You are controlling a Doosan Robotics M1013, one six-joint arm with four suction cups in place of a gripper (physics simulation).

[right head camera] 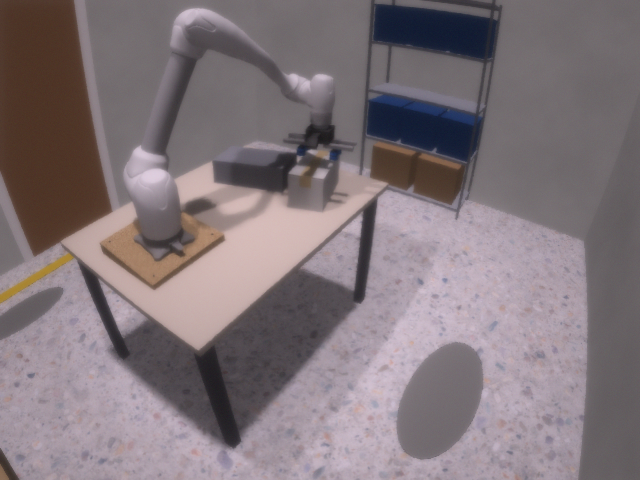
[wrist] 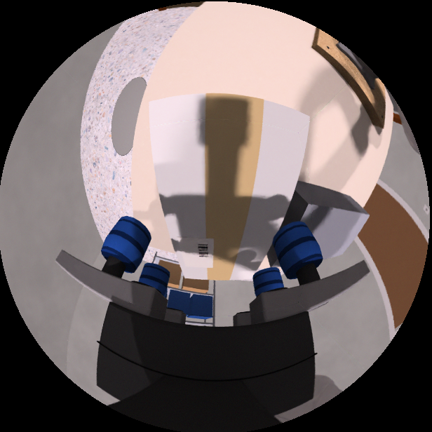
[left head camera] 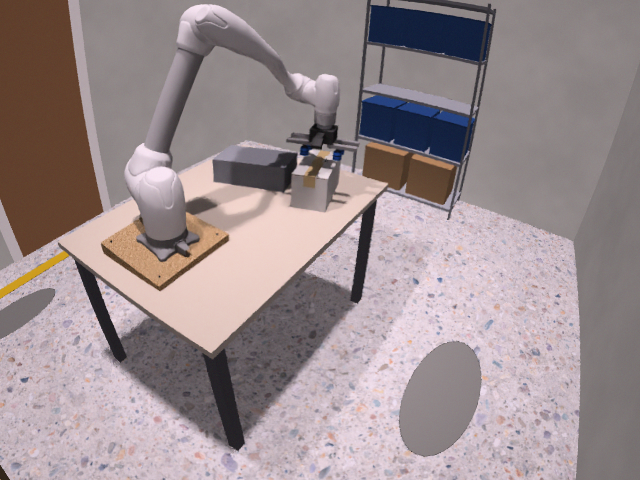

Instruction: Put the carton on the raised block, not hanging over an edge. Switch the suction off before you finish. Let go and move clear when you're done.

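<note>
The carton is light grey-white with a tan tape strip and a barcode label. It stands upright on the table, near the far end. The raised block is a dark grey box on the table, beside the carton on its left in the head views and on its right in the wrist view. My gripper, with four blue suction cups, hangs low over the rear part of the carton's top. It is open and holds nothing. The exact gap under the cups is hard to judge.
The arm's base is on a cork-coloured board on the table. A shelf rack with blue bins and brown boxes stands behind the table. A brown door is at the left.
</note>
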